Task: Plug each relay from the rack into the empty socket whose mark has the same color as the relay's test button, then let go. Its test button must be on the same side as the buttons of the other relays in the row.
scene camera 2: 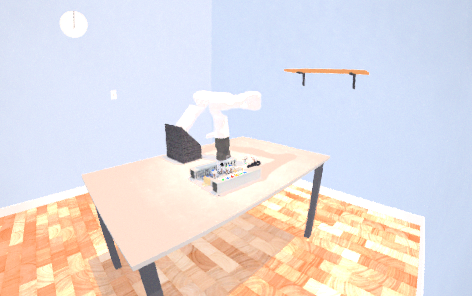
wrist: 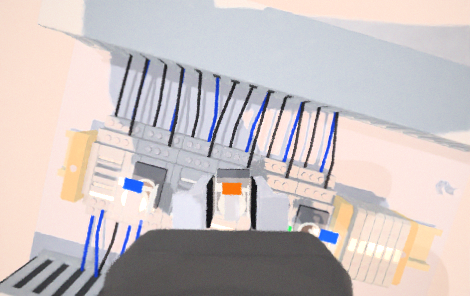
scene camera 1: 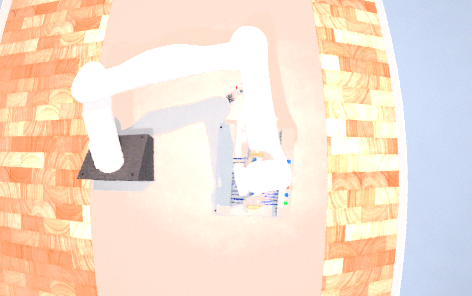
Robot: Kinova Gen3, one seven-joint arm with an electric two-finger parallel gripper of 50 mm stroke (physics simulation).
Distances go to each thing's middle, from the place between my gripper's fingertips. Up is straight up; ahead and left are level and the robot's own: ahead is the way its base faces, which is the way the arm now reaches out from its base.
The white panel (wrist: pixel 372 164) lies 2 cm ahead of my hand, 2 cm to the left of it and 5 cm below it.
